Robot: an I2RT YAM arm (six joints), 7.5 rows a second.
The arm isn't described. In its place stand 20 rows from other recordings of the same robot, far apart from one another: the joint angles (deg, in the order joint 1, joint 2, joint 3, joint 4, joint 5, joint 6), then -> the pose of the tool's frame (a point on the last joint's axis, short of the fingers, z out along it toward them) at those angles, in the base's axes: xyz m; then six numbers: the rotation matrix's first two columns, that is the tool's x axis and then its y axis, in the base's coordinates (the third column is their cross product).
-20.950 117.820 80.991 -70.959 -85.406 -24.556 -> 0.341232, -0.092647, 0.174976, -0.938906, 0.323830, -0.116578, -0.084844, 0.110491, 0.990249
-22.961 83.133 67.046 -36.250 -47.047 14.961 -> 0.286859, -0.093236, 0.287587, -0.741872, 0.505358, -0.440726, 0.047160, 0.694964, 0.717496
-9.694 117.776 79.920 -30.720 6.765 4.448 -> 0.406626, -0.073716, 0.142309, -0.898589, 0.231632, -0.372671, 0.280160, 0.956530, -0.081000
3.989 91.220 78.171 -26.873 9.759 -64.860 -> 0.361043, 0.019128, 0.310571, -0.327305, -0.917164, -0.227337, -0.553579, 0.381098, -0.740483
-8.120 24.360 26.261 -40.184 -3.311 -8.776 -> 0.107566, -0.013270, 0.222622, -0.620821, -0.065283, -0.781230, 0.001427, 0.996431, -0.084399
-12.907 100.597 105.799 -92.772 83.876 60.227 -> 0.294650, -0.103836, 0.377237, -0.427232, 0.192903, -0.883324, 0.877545, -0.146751, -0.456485
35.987 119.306 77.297 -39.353 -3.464 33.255 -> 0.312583, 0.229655, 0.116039, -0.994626, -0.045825, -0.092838, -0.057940, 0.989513, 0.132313
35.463 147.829 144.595 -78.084 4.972 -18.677 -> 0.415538, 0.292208, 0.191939, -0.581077, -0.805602, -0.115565, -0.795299, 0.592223, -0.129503
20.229 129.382 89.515 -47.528 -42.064 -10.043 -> 0.384510, 0.167112, 0.106236, -0.873238, -0.459766, -0.161466, -0.444363, 0.615327, 0.651087
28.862 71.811 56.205 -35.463 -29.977 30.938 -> 0.215245, 0.138947, 0.274635, -0.940678, -0.009969, -0.339155, -0.244239, 0.713746, 0.656440
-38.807 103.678 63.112 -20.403 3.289 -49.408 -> 0.279816, -0.227655, 0.160487, -0.934917, -0.220978, -0.277665, -0.096175, 0.910952, -0.401145
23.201 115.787 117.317 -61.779 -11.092 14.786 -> 0.394562, 0.176569, 0.323156, -0.892611, -0.110114, -0.437173, -0.254986, 0.923016, 0.288139
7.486 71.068 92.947 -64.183 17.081 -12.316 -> 0.218730, 0.018196, 0.437486, -0.671347, -0.293865, -0.680394, -0.053589, 0.934878, -0.350901
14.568 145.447 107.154 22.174 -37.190 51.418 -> 0.541650, 0.163000, 0.130084, -0.763559, 0.444992, -0.467931, -0.265408, 0.444337, 0.855642
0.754 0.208 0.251 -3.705 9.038 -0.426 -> 0.109954, -0.004146, 0.167672, -0.064932, -0.008198, -0.997856, 0.143280, 0.989528, -0.017453
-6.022 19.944 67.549 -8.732 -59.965 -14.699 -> -0.032376, 0.034406, 0.482566, 0.760459, -0.207932, -0.615196, -0.439180, 0.533164, -0.723088
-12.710 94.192 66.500 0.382 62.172 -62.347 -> 0.348774, -0.110937, 0.274491, -0.977666, -0.203377, -0.052985, 0.006986, 0.220525, -0.975356
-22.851 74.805 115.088 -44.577 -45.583 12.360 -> 0.191918, -0.053282, 0.565044, -0.149718, 0.225662, -0.962632, -0.360891, 0.893960, 0.265693
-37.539 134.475 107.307 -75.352 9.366 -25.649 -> 0.334791, -0.264563, 0.136863, -0.945922, 0.188243, 0.264188, 0.181655, 0.982122, -0.049381
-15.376 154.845 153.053 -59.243 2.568 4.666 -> 0.538354, -0.149699, 0.182169, -0.817554, 0.309106, -0.485859, 0.353484, 0.935440, 0.000324
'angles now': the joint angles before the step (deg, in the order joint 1, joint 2, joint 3, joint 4, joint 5, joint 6). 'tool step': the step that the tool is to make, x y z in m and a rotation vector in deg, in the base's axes. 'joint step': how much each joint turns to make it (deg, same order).
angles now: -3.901, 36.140, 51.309, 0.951, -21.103, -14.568
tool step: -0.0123, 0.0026, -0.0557, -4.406, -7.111, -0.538
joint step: 0.860, -9.363, -16.679, 13.062, 0.029, -4.505
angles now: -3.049, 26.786, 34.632, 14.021, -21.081, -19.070
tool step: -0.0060, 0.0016, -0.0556, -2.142, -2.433, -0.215
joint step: 0.660, -7.534, -13.901, 8.050, 0.025, -2.363
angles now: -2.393, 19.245, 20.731, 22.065, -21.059, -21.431
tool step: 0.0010, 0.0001, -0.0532, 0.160, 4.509, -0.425
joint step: 0.256, -5.379, -10.377, 0.387, 0.628, -0.282
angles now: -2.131, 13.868, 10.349, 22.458, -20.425, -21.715
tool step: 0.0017, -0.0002, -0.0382, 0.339, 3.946, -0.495
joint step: 0.119, -3.110, -7.048, -0.015, 0.644, 0.009
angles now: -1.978, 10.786, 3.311, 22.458, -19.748, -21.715
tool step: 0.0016, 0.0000, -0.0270, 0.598, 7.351, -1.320
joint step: 0.587, -2.228, -3.002, -6.592, 1.943, 0.001
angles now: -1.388, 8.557, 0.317, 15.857, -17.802, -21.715
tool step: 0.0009, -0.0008, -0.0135, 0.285, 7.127, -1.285
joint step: -0.009, -0.247, -0.019, -7.353, 1.280, 0.022
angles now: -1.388, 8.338, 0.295, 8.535, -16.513, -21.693
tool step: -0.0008, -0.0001, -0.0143, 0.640, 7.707, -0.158
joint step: -0.028, 0.001, -0.004, -7.580, 0.104, 0.477
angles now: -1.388, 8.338, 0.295, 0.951, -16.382, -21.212
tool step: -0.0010, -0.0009, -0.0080, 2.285, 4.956, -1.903
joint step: -0.006, 0.086, 0.022, -4.265, 1.524, 2.534
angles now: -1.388, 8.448, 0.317, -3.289, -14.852, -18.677
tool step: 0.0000, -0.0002, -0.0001, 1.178, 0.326, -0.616
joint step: 0.016, -0.044, -0.009, -0.056, 0.388, 1.315
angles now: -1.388, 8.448, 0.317, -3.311, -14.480, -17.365
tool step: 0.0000, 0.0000, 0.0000, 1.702, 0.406, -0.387
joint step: 0.018, -0.006, 0.000, -0.005, 0.062, 1.795
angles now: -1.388, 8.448, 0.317, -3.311, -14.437, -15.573
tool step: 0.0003, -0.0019, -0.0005, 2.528, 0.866, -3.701
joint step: 0.001, -0.007, -0.011, -0.193, 3.126, 3.278
